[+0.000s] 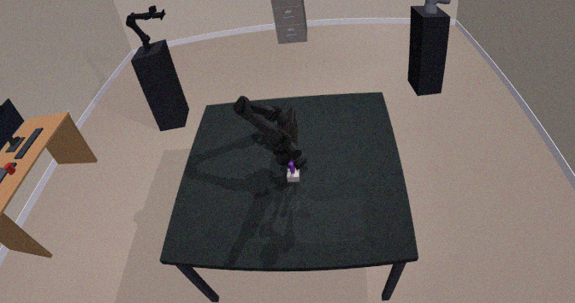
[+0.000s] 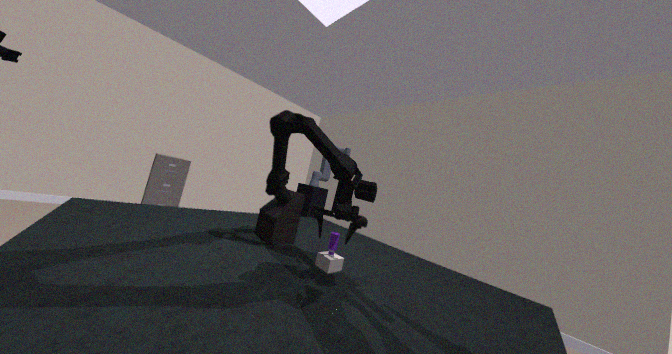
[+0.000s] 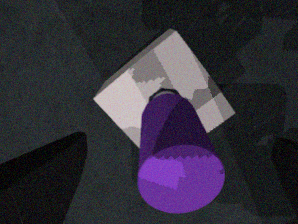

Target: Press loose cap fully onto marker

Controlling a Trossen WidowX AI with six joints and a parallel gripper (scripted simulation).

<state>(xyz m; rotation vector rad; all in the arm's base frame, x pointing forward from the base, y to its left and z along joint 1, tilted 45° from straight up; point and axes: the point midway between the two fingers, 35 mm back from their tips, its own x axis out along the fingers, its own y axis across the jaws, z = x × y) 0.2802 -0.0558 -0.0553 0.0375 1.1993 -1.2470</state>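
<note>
Now: the marker cap right at my gripper tip.
</note>
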